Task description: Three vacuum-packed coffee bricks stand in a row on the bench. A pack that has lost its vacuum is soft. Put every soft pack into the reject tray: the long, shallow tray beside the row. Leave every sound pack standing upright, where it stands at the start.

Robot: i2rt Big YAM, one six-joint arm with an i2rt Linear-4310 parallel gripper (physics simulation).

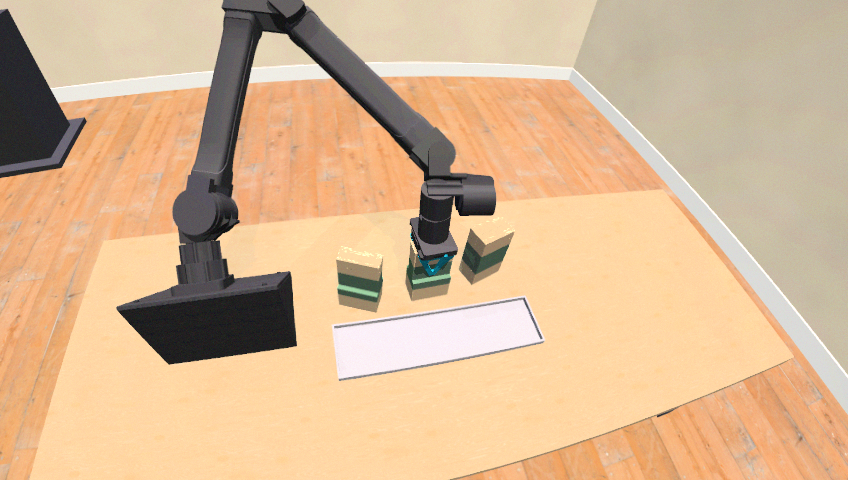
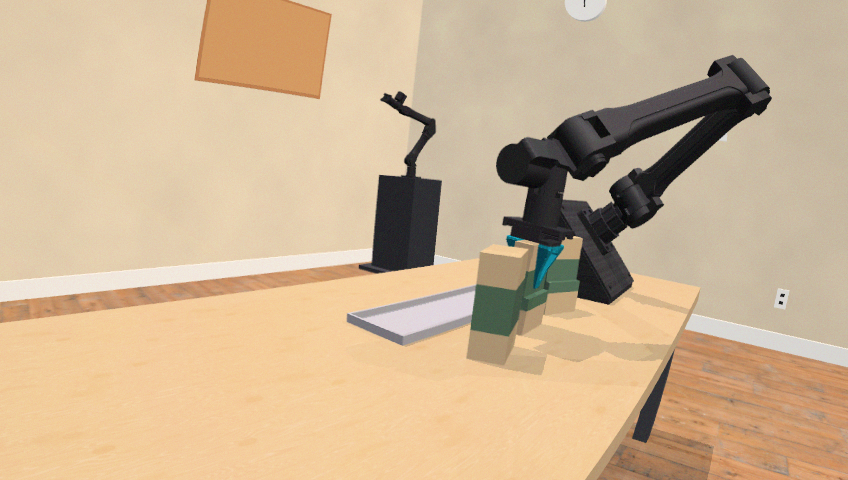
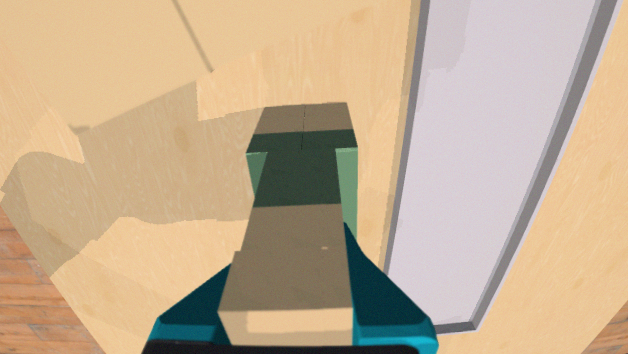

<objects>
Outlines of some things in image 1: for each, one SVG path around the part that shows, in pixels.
My gripper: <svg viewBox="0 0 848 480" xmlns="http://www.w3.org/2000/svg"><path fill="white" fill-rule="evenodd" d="M419 211L419 217L410 218L410 225L412 227L410 237L414 242L419 260L429 276L435 275L458 252L458 247L449 231L451 216L443 221L431 221L424 218ZM440 259L434 269L431 270L428 264L429 261Z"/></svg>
A coffee pack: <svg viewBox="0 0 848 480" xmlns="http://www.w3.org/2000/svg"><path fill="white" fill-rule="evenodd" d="M440 259L429 261L428 264L431 270L434 269ZM411 241L409 265L407 265L405 279L411 301L447 295L451 281L450 271L453 258L444 264L435 275L429 276L419 260L414 242Z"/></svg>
A coffee pack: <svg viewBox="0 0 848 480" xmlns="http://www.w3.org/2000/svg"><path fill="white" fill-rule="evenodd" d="M501 215L470 228L458 270L471 285L495 274L501 267L515 233L515 230Z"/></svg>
A coffee pack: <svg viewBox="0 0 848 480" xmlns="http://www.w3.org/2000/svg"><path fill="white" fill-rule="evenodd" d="M341 246L336 257L339 305L377 313L383 293L383 255Z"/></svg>
</objects>
